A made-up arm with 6 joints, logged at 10 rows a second.
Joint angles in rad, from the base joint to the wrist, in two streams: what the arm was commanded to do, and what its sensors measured. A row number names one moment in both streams.
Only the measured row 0 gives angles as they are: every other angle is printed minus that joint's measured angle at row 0.
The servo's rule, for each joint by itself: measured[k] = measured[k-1] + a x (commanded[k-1-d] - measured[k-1]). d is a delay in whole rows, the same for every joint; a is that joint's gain. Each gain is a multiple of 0.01, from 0.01 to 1. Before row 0 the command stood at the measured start. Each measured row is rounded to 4 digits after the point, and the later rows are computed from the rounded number. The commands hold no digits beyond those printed.
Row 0, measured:
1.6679, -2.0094, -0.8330, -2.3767, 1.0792, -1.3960
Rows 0 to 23, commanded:
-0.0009, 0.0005, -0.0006, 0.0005, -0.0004, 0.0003
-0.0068, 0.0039, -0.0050, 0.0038, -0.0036, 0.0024
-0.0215, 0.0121, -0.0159, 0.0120, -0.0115, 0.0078
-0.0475, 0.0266, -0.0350, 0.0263, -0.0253, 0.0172
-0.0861, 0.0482, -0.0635, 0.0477, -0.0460, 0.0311
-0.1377, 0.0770, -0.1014, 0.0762, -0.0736, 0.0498
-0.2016, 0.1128, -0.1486, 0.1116, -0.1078, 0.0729
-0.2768, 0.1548, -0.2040, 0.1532, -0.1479, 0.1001
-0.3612, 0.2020, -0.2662, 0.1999, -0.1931, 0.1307
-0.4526, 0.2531, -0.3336, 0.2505, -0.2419, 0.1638
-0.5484, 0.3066, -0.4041, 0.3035, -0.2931, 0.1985
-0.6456, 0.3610, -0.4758, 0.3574, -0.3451, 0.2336
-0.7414, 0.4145, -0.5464, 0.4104, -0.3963, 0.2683
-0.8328, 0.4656, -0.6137, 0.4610, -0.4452, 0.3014
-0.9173, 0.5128, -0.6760, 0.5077, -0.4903, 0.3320
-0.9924, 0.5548, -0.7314, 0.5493, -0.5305, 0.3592
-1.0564, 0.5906, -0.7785, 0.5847, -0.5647, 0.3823
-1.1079, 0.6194, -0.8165, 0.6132, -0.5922, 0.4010
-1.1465, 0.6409, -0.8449, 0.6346, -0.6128, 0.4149
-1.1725, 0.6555, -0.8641, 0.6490, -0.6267, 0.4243
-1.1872, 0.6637, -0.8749, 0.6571, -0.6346, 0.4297
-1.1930, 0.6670, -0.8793, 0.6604, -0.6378, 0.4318
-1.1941, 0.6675, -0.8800, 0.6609, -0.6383, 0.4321
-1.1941, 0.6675, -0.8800, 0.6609, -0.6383, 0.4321
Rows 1 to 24, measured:
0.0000, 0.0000, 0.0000, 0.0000, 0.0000, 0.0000
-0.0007, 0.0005, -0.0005, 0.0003, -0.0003, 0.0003
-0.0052, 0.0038, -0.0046, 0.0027, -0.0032, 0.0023
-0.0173, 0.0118, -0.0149, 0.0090, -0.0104, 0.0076
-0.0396, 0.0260, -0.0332, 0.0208, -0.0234, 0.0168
-0.0740, 0.0473, -0.0608, 0.0391, -0.0431, 0.0305
-0.1211, 0.0758, -0.0977, 0.0643, -0.0696, 0.0490
-0.1807, 0.1113, -0.1440, 0.0965, -0.1028, 0.0719
-0.2518, 0.1531, -0.1986, 0.1351, -0.1420, 0.0990
-0.3328, 0.2000, -0.2601, 0.1792, -0.1865, 0.1294
-0.4215, 0.2510, -0.3270, 0.2277, -0.2347, 0.1624
-0.5154, 0.3044, -0.3972, 0.2792, -0.2855, 0.1971
-0.6117, 0.3587, -0.4687, 0.3324, -0.3374, 0.2321
-0.7077, 0.4123, -0.5394, 0.3854, -0.3886, 0.2669
-0.8003, 0.4635, -0.6070, 0.4368, -0.4378, 0.3000
-0.8869, 0.5108, -0.6698, 0.4850, -0.4835, 0.3307
-0.9650, 0.5530, -0.7259, 0.5287, -0.5244, 0.3581
-1.0326, 0.5891, -0.7738, 0.5668, -0.5595, 0.3813
-1.0883, 0.6182, -0.8127, 0.5984, -0.5879, 0.4002
-1.1314, 0.6400, -0.8420, 0.6230, -0.6096, 0.4143
-1.1618, 0.6549, -0.8621, 0.6407, -0.6245, 0.4239
-1.1806, 0.6633, -0.8737, 0.6519, -0.6333, 0.4295
-1.1898, 0.6669, -0.8788, 0.6577, -0.6372, 0.4317
-1.1930, 0.6675, -0.8799, 0.6599, -0.6382, 0.4321
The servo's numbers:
d 1
a 0.74 0.96 0.91 0.68 0.87 0.96

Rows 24 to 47, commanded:
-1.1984, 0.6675, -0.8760, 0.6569, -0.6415, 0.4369
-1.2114, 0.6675, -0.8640, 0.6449, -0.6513, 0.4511
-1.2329, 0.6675, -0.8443, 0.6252, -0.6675, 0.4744
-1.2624, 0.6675, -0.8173, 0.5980, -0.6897, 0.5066
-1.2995, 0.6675, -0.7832, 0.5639, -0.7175, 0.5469
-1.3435, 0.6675, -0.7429, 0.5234, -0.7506, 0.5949
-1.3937, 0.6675, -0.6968, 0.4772, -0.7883, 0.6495
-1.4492, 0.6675, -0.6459, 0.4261, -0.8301, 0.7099
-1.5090, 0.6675, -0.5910, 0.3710, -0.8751, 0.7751
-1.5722, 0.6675, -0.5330, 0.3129, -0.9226, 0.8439
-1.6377, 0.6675, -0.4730, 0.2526, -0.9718, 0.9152
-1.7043, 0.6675, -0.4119, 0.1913, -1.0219, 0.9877
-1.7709, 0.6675, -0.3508, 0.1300, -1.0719, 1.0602
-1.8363, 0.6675, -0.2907, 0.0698, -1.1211, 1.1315
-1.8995, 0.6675, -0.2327, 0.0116, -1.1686, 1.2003
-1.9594, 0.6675, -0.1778, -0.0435, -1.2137, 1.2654
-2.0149, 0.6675, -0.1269, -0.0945, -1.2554, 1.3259
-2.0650, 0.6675, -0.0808, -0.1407, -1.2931, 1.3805
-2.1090, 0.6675, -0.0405, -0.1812, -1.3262, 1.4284
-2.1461, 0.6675, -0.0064, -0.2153, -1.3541, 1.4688
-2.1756, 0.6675, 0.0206, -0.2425, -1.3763, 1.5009
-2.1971, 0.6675, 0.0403, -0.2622, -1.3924, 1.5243
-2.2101, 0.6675, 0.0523, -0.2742, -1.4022, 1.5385
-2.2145, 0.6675, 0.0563, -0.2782, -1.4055, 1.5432
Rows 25 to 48, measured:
-1.1938, 0.6675, -0.8800, 0.6606, -0.6383, 0.4321
-1.1972, 0.6675, -0.8764, 0.6581, -0.6411, 0.4367
-1.2077, 0.6675, -0.8651, 0.6491, -0.6500, 0.4505
-1.2263, 0.6675, -0.8462, 0.6328, -0.6652, 0.4734
-1.2530, 0.6675, -0.8199, 0.6091, -0.6865, 0.5053
-1.2874, 0.6675, -0.7865, 0.5784, -0.7135, 0.5452
-1.3289, 0.6675, -0.7468, 0.5410, -0.7458, 0.5929
-1.3769, 0.6675, -0.7013, 0.4976, -0.7828, 0.6472
-1.4304, 0.6675, -0.6509, 0.4490, -0.8240, 0.7074
-1.4886, 0.6675, -0.5964, 0.3960, -0.8685, 0.7724
-1.5505, 0.6675, -0.5387, 0.3395, -0.9156, 0.8410
-1.6150, 0.6675, -0.4789, 0.2804, -0.9645, 0.9122
-1.6811, 0.6675, -0.4179, 0.2198, -1.0144, 0.9847
-1.7476, 0.6675, -0.3568, 0.1587, -1.0644, 1.0572
-1.8132, 0.6675, -0.2966, 0.0982, -1.1137, 1.1285
-1.8771, 0.6675, -0.2385, 0.0393, -1.1615, 1.1974
-1.9380, 0.6675, -0.1833, -0.0170, -1.2069, 1.2627
-1.9949, 0.6675, -0.1320, -0.0697, -1.2491, 1.3234
-2.0468, 0.6675, -0.0854, -0.1180, -1.2874, 1.3782
-2.0928, 0.6675, -0.0445, -0.1610, -1.3212, 1.4264
-2.1322, 0.6675, -0.0098, -0.1979, -1.3498, 1.4671
-2.1643, 0.6675, 0.0179, -0.2282, -1.3729, 1.4995
-2.1886, 0.6675, 0.0383, -0.2513, -1.3899, 1.5233
-2.2045, 0.6675, 0.0510, -0.2669, -1.4006, 1.5379

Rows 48 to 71, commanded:
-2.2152, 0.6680, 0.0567, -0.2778, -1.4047, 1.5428
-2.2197, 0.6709, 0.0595, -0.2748, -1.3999, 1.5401
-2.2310, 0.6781, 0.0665, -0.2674, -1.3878, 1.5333
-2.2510, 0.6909, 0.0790, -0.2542, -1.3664, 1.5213
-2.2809, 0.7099, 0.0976, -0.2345, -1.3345, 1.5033
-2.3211, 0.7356, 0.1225, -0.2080, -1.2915, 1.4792
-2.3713, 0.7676, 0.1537, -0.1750, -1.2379, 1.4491
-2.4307, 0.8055, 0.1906, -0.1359, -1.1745, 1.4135
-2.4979, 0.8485, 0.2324, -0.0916, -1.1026, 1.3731
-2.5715, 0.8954, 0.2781, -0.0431, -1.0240, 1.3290
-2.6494, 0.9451, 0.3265, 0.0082, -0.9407, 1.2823
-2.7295, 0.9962, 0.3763, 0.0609, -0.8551, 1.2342
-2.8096, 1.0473, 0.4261, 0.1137, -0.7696, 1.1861
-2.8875, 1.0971, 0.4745, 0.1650, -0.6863, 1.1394
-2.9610, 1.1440, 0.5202, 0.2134, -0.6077, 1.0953
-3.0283, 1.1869, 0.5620, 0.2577, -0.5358, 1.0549
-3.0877, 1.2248, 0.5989, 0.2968, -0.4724, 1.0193
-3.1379, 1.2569, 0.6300, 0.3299, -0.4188, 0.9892
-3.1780, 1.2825, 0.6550, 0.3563, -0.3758, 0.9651
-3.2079, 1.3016, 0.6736, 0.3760, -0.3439, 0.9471
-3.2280, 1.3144, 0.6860, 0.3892, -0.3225, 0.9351
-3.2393, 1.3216, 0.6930, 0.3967, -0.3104, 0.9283
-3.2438, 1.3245, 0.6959, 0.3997, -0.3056, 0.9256
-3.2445, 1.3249, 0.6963, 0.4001, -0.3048, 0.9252
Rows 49 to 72, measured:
-2.2119, 0.6675, 0.0558, -0.2746, -1.4049, 1.5430
-2.2143, 0.6680, 0.0566, -0.2768, -1.4047, 1.5428
-2.2183, 0.6708, 0.0592, -0.2754, -1.4005, 1.5402
-2.2277, 0.6778, 0.0658, -0.2700, -1.3895, 1.5336
-2.2449, 0.6904, 0.0778, -0.2593, -1.3694, 1.5218
-2.2715, 0.7091, 0.0958, -0.2424, -1.3390, 1.5040
-2.3082, 0.7345, 0.1201, -0.2190, -1.2977, 1.4802
-2.3549, 0.7663, 0.1507, -0.1891, -1.2457, 1.4503
-2.4110, 0.8039, 0.1870, -0.1529, -1.1838, 1.4150
-2.4753, 0.8467, 0.2283, -0.1112, -1.1132, 1.3748
-2.5465, 0.8935, 0.2736, -0.0649, -1.0356, 1.3308
-2.6226, 0.9430, 0.3217, -0.0152, -0.9530, 1.2842
-2.7017, 0.9941, 0.3714, 0.0365, -0.8678, 1.2362
-2.7815, 1.0452, 0.4212, 0.0890, -0.7824, 1.1881
-2.8599, 1.0950, 0.4697, 0.1407, -0.6988, 1.1413
-2.9347, 1.1420, 0.5157, 0.1901, -0.6195, 1.0971
-3.0040, 1.1851, 0.5578, 0.2361, -0.5467, 1.0566
-3.0659, 1.2232, 0.5952, 0.2774, -0.4821, 1.0208
-3.1192, 1.2556, 0.6269, 0.3131, -0.4270, 0.9905
-3.1627, 1.2814, 0.6525, 0.3425, -0.3825, 0.9661
-3.1961, 1.3008, 0.6717, 0.3653, -0.3489, 0.9479
-3.2197, 1.3139, 0.6847, 0.3816, -0.3259, 0.9356
-3.2342, 1.3213, 0.6923, 0.3919, -0.3124, 0.9286
-3.2413, 1.3244, 0.6956, 0.3972, -0.3065, 0.9257

